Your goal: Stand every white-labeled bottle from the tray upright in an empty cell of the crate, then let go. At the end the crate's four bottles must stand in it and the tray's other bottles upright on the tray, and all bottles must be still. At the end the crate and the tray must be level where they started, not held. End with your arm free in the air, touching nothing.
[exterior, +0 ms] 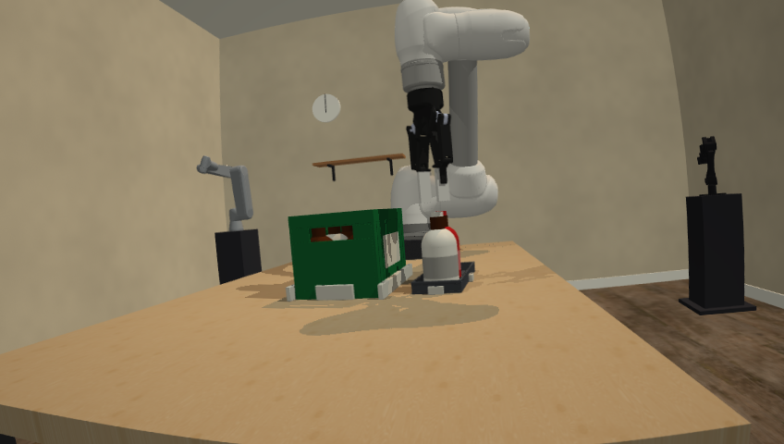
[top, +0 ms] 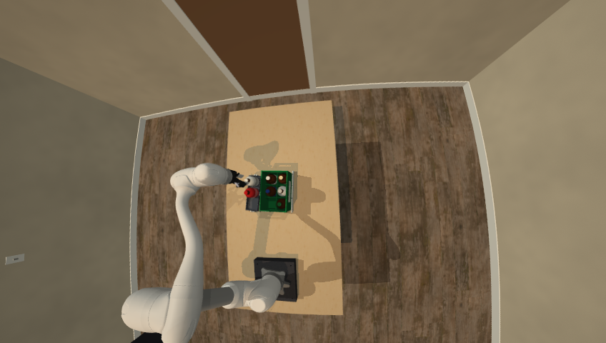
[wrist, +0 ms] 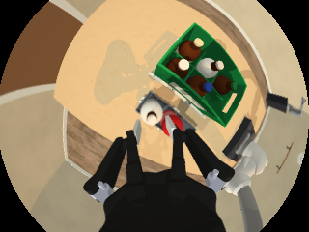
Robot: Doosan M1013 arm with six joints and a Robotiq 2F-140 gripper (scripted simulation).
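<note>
The white-labeled bottle lies 130 mm below my hand. From my hand the other things lie so: dark tray 200 mm below, 90 mm behind; green crate 210 mm to the right, 130 mm below, 60 mm behind; red-labeled bottle 130 mm below, 90 mm behind.
</note>
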